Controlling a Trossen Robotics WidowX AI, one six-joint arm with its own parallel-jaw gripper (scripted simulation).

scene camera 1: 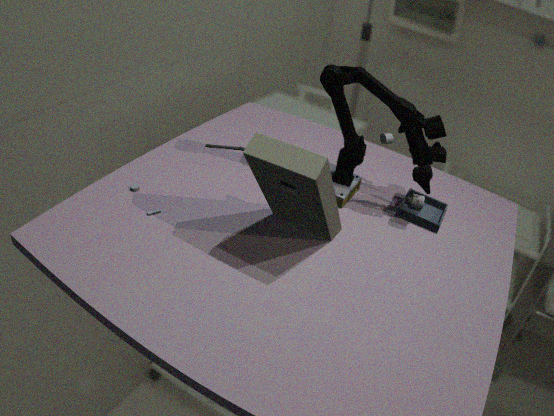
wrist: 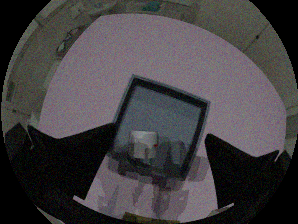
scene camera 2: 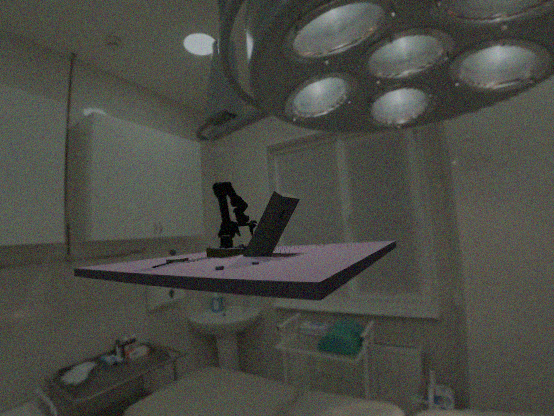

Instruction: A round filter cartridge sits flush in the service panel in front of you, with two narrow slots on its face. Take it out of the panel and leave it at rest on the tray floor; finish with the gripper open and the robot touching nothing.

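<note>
In scene camera 1 I see my gripper (scene camera 1: 428, 186), open and holding nothing, along with a service panel (scene camera 1: 297, 184) and a dark tray (scene camera 1: 431, 216). The wrist view gives me a round filter cartridge (wrist: 143, 144), and there I find my gripper (wrist: 162, 134) and the tray (wrist: 179, 117) too.
</note>
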